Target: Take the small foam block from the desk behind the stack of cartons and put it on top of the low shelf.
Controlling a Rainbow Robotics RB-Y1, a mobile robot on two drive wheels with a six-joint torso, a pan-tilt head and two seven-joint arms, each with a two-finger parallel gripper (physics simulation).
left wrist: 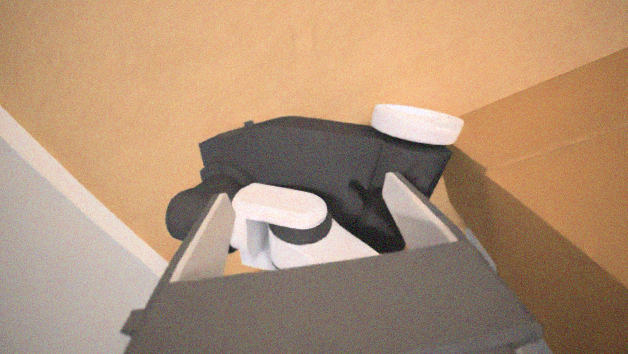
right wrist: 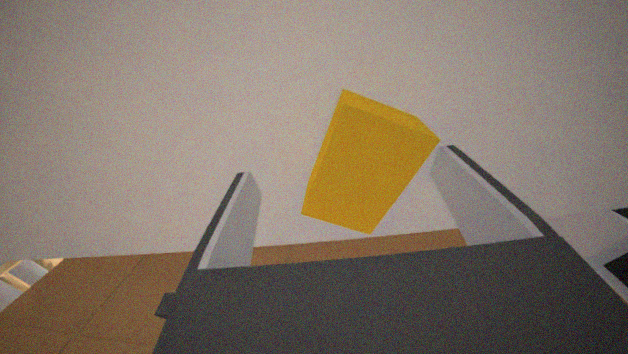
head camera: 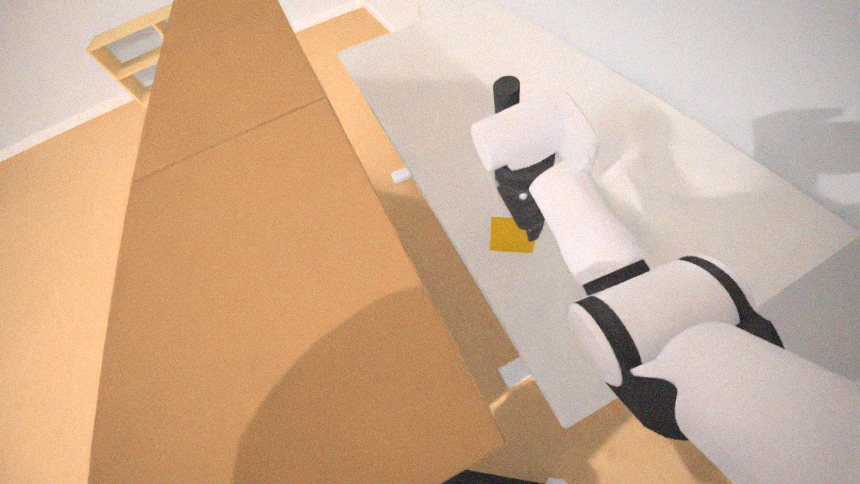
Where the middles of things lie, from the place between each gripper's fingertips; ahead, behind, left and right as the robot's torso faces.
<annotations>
My right gripper is now 20 mm past the yellow foam block (head camera: 505,235), 20 mm to the right of it and 40 mm above it.
The yellow foam block lies 720 mm ahead of my left hand, 460 mm to the right of it and 250 mm above it.
</annotations>
